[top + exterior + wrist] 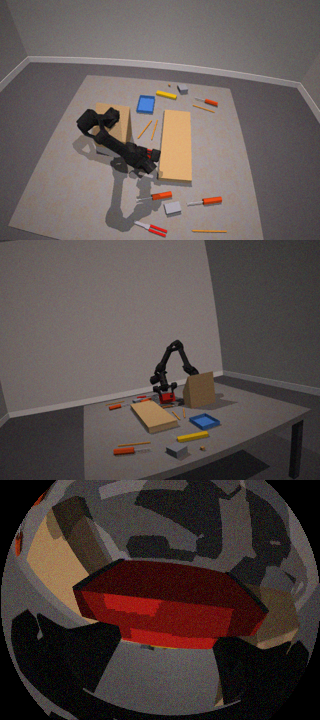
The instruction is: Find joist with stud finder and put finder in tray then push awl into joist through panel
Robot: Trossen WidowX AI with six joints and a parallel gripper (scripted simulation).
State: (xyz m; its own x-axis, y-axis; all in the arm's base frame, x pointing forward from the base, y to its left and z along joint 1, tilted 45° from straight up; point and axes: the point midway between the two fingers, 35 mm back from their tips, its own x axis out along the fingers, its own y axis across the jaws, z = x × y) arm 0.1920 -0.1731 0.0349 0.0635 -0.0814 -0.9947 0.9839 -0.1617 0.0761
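The red stud finder lies 2 cm behind my gripper tip. Also, from my gripper tip: awl 7 cm below, 2 cm to the left, 1 cm behind; blue tray 45 cm to the left, 6 cm below, 6 cm behind; yellow bar 58 cm to the left, 8 cm ahead, 7 cm below.
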